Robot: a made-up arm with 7 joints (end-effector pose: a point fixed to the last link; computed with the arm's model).
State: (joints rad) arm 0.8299 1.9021 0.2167 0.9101 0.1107 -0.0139 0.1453
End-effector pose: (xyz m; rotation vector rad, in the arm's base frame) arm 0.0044 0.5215 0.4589 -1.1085 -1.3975 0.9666
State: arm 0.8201 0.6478 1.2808 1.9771 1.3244 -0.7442 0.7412
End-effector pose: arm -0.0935 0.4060 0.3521 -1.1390 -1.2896 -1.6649
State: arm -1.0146 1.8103 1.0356 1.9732 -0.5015 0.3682 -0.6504
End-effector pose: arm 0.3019 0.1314 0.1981 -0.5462 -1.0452 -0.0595
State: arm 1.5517 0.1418 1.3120 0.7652 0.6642 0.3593 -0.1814
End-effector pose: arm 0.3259 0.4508 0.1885 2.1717 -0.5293 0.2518
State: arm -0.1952 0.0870 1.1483 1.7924 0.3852 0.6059 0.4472
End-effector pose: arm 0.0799 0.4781 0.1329 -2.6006 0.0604 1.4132
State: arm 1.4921 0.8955 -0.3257 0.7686 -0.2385 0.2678 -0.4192
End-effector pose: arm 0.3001 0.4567 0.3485 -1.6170 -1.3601 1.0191
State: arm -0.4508 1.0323 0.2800 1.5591 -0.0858 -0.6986 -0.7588
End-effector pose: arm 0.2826 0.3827 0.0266 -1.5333 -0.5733 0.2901
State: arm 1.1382 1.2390 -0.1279 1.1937 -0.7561 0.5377 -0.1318
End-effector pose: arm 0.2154 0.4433 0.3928 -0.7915 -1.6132 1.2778
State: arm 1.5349 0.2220 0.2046 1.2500 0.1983 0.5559 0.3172
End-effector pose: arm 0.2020 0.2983 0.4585 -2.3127 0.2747 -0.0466
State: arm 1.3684 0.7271 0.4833 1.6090 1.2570 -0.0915 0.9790
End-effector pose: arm 0.0210 0.3760 0.4355 -1.3715 -0.0504 -1.4807
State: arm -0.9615 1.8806 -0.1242 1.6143 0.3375 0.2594 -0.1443
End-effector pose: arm 0.1782 0.3252 -0.1105 -0.1058 0.4713 1.1911
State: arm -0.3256 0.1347 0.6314 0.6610 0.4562 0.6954 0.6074
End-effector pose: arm -0.0018 0.3634 -0.2408 1.4788 -0.9728 -1.6947
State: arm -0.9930 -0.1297 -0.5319 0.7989 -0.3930 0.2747 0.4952
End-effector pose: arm -0.2066 0.0123 -0.1996 -0.1427 2.3626 1.6384
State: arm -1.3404 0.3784 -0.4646 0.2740 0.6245 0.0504 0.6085
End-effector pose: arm -0.4333 0.3182 0.0004 -0.1902 -1.2897 -2.3445
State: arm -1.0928 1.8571 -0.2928 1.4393 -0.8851 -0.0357 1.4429
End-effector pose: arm 0.1327 0.3922 -0.1181 1.9905 1.2588 0.8233
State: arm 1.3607 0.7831 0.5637 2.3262 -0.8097 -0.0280 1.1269
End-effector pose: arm -0.1637 0.2284 0.3691 -0.8074 -1.4467 0.4404
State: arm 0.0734 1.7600 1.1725 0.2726 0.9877 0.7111 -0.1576
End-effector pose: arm -0.0296 0.6517 0.3487 2.5139 0.8163 -1.1293
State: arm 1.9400 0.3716 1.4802 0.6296 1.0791 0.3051 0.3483
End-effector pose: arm 0.2733 0.5035 0.2561 1.6373 -0.6013 1.6543
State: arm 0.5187 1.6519 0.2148 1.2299 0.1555 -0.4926 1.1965
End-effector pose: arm 0.1687 0.4718 0.3952 -0.4211 0.1070 0.7157
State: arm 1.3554 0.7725 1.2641 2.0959 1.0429 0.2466 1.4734
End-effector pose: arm -0.2268 0.3548 0.2536 -0.7676 -0.6580 -0.9749
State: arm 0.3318 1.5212 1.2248 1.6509 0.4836 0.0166 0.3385
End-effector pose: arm -0.0369 0.3208 0.4857 -1.3673 -1.0531 -0.1054
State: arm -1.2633 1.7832 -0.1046 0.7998 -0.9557 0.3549 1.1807
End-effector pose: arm 0.1319 0.5640 -0.0276 2.0348 0.5974 1.5792
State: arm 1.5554 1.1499 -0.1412 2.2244 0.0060 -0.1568 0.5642
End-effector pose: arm -0.0172 0.1188 0.4295 -0.5345 -0.9403 -0.4797
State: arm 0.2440 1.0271 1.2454 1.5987 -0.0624 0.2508 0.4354
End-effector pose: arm 0.0032 0.4619 0.3807 -1.6788 -1.0595 0.8064
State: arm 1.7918 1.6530 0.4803 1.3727 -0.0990 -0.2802 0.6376
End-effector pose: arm -0.2596 0.4106 0.3762 -0.9978 -1.8400 0.1898
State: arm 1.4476 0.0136 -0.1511 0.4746 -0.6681 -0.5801 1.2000
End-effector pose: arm 0.4385 0.2052 0.2193 -0.5684 0.6113 0.0109
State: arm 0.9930 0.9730 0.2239 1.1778 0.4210 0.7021 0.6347
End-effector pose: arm 0.2012 0.4469 0.3707 -2.1372 0.3183 0.7829
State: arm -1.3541 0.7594 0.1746 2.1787 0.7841 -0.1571 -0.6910
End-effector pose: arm 0.1305 0.1605 -0.0881 -1.8755 0.2624 1.8460
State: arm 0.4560 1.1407 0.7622 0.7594 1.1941 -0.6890 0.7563
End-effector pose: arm 0.1379 0.6039 0.1978 -2.1070 -0.8451 -0.3404
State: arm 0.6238 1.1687 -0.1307 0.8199 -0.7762 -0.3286 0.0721
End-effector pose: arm 0.2472 0.5541 0.1644 -0.4230 -0.4334 1.0402
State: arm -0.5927 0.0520 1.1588 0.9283 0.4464 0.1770 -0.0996
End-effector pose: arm -0.1311 0.4326 -0.1566 1.5182 0.6342 -2.1579
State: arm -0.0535 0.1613 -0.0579 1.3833 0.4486 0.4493 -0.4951
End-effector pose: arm 0.3085 0.1856 -0.0482 -1.9439 0.3890 1.9556
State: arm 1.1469 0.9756 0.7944 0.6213 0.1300 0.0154 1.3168
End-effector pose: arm 0.1251 0.6102 0.1889 -2.0917 0.1616 0.1319
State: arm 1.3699 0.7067 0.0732 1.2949 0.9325 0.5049 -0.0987
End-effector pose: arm 0.1840 0.3471 0.4519 -2.6409 0.1741 0.0374
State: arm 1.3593 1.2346 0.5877 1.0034 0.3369 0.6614 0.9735
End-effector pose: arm -0.0407 0.5444 0.3823 -2.3010 -0.0426 0.1589
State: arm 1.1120 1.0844 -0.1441 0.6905 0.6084 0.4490 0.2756
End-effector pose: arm 0.2570 0.5307 0.2562 -2.3045 -0.0491 1.2079
